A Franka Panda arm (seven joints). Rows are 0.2 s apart.
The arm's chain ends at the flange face. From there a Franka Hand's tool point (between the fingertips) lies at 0.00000 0.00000 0.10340 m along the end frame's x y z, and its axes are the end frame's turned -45 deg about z.
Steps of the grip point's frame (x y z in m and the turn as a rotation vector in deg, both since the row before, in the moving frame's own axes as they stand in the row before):
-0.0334, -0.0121, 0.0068, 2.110, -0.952, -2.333
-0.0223, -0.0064, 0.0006, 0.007, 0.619, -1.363
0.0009, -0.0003, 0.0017, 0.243, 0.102, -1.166
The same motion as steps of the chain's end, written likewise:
-0.0282, 0.0165, 0.0069, 0.819, -2.165, -2.333
-0.0211, 0.0121, 0.0006, 0.443, 0.433, -1.363
0.0006, -0.0004, 0.0017, 0.244, -0.100, -1.166

